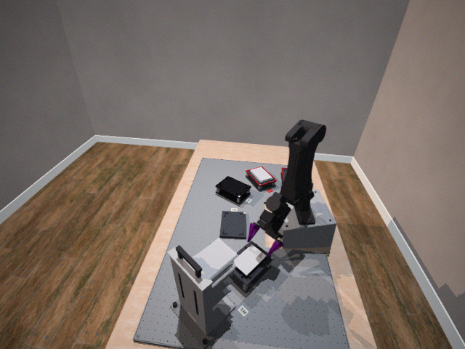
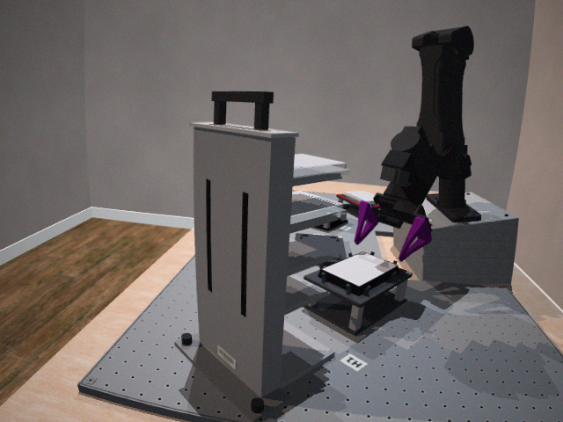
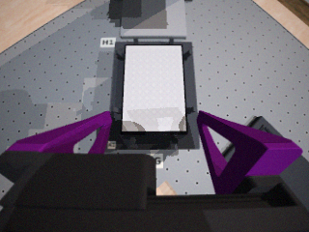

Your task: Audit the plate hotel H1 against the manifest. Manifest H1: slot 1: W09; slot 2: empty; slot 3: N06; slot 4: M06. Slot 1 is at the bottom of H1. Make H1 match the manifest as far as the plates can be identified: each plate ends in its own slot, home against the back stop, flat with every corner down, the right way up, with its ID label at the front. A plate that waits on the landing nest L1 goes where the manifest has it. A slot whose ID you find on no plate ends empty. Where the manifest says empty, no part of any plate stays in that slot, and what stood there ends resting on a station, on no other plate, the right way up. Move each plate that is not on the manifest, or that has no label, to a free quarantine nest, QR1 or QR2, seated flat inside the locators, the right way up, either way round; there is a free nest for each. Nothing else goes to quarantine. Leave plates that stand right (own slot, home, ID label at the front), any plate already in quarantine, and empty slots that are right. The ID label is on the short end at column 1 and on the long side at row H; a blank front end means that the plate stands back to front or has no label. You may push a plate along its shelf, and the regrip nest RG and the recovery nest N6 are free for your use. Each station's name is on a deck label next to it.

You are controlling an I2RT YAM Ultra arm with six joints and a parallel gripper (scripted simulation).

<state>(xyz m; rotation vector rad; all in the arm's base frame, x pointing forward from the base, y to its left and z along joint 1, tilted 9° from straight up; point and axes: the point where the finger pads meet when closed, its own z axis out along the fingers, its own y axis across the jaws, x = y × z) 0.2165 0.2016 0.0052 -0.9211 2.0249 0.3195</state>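
The dark plate lies 3 cm ahead of my hand, 4 cm to the left of it and 3 cm below it. Round my hand: plate hotel H1: 22 cm ahead, 23 cm to the left, 6 cm above; black raised nest: 10 cm ahead, 44 cm to the right, 5 cm below; h1 deck label: 6 cm ahead, 20 cm to the left, 10 cm below.
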